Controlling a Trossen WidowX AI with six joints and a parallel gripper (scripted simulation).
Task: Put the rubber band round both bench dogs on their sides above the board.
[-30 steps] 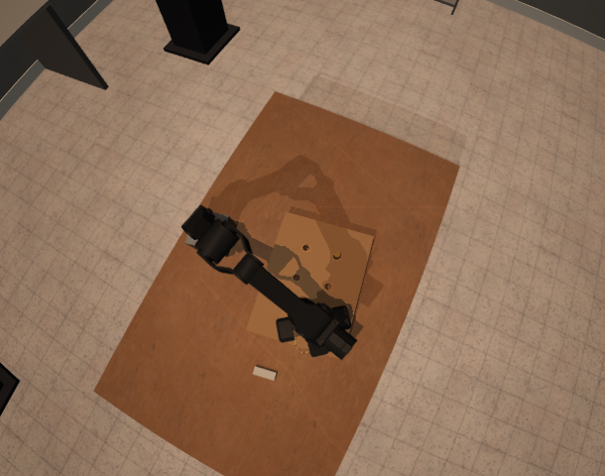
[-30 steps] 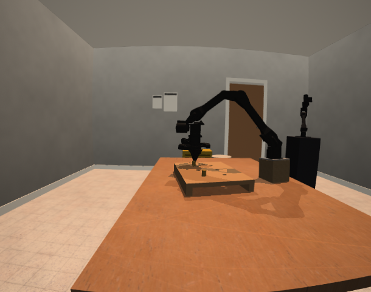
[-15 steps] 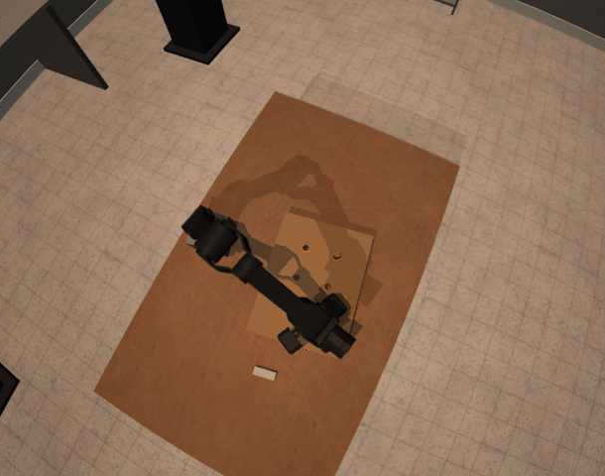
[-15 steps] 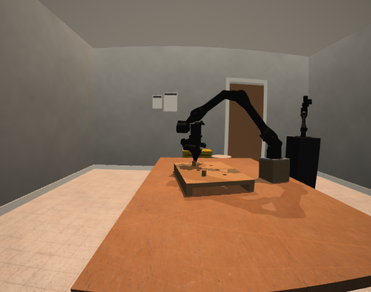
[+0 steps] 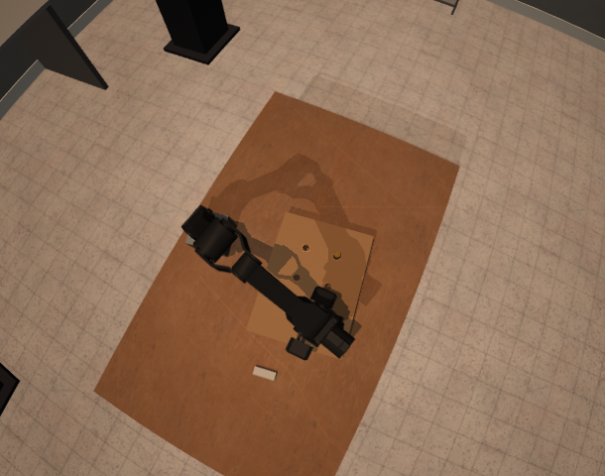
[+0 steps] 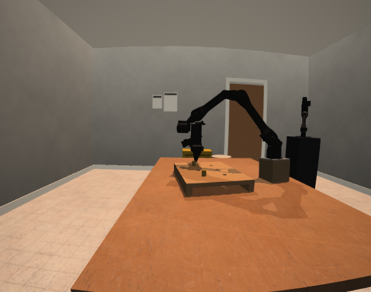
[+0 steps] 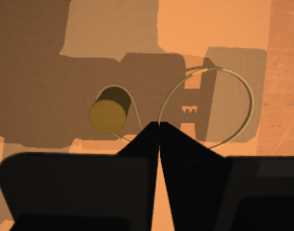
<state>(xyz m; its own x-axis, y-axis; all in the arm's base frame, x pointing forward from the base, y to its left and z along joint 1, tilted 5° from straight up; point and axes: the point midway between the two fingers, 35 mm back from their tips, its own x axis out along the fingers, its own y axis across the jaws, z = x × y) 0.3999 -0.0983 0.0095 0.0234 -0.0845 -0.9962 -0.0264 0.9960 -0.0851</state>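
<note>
My hand is 110 mm to the right of the wooden board, 70 mm above it and 50 mm past it. Round my hand: small white block: 190 mm to the right, 90 mm below, 60 mm behind.
</note>
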